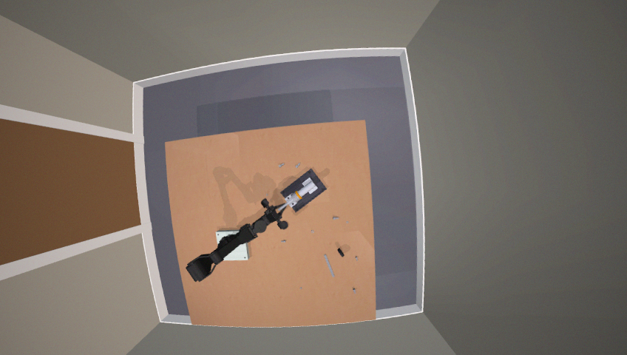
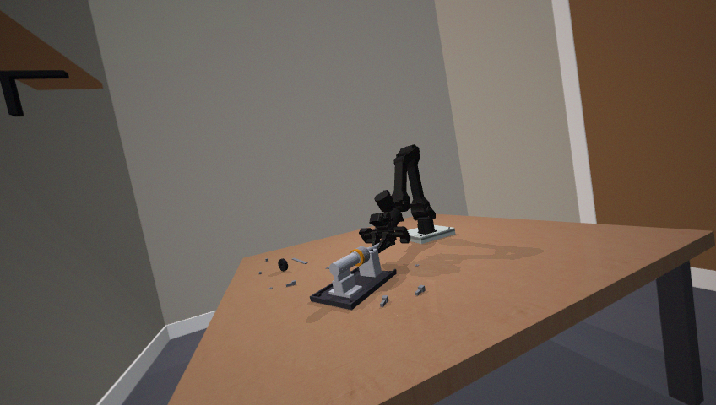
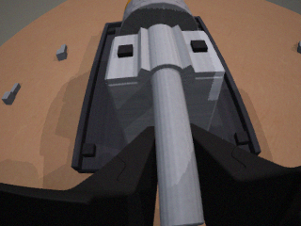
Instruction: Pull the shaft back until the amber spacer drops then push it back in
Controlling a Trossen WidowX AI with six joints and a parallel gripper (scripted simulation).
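Right now my gripper tip is 50 mm short of the grey steel shaft, 30 mm to the right of it and 20 mm below it. From my gripper tip the other things lie so: black disc 320 mm to the right, 290 mm ahead, 40 mm below; then amber spacer 80 mm ahead, 50 mm to the left, 20 mm above; then thin grey strip 410 mm to the right, 220 mm ahead, 60 mm below.
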